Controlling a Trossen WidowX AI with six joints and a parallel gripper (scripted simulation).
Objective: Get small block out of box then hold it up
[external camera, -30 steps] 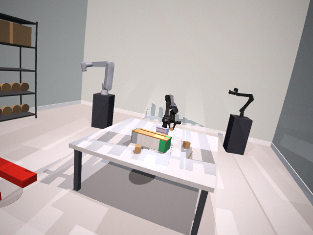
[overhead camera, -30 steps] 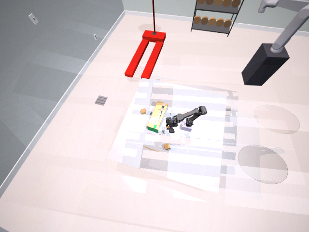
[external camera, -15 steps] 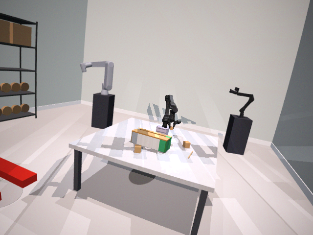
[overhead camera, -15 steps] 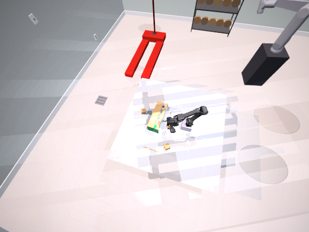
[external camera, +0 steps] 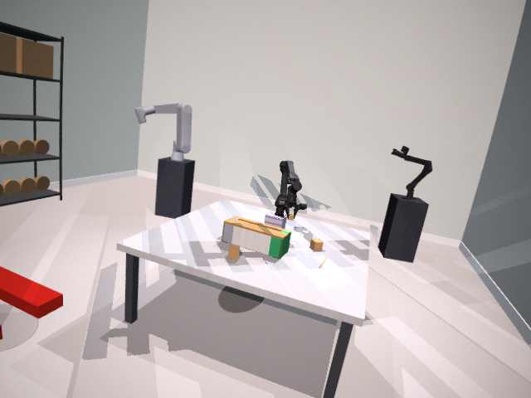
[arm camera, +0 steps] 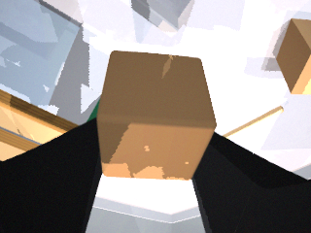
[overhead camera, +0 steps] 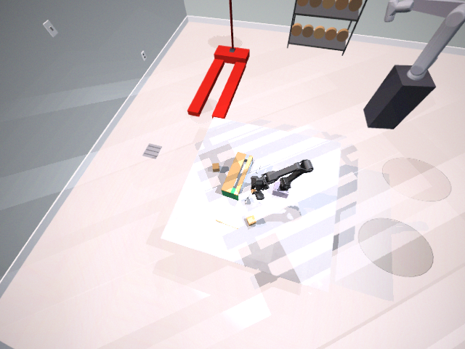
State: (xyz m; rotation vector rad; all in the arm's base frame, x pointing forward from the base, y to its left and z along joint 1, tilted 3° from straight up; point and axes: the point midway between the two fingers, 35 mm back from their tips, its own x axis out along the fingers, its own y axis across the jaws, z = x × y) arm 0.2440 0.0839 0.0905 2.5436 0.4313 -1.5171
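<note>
Right now the tan block is 1 cm behind my gripper tip. From my gripper tip the other things lie so: thin wooden stick (23 cm to the left, 18 cm ahead, 17 cm below); then tan box (17 cm to the right, 11 cm below, 9 cm ahead).
</note>
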